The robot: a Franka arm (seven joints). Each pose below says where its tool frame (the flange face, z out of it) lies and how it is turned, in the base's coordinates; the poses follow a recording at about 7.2 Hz.
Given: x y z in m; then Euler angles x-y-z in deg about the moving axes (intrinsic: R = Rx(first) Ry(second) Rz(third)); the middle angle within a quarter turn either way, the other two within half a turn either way.
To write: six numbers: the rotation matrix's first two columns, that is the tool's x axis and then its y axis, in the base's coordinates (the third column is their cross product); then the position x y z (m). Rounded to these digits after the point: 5 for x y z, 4 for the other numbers.
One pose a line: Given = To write
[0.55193 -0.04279 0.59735 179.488 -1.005 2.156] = [0.9991 -0.0378 -0.0172 -0.0376 -0.9992 0.0096 0.55193 -0.04279 0.59735]
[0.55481 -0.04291 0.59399 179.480 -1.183 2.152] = [0.9991 -0.0377 -0.0203 -0.0375 -0.9992 0.0098 0.55481 -0.04291 0.59399]
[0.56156 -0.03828 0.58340 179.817 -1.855 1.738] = [0.9990 -0.0304 -0.0323 -0.0303 -0.9995 0.0042 0.56156 -0.03828 0.58340]
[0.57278 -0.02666 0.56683 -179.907 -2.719 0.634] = [0.9988 -0.0110 -0.0475 -0.0111 -0.9999 -0.0011 0.57278 -0.02666 0.56683]
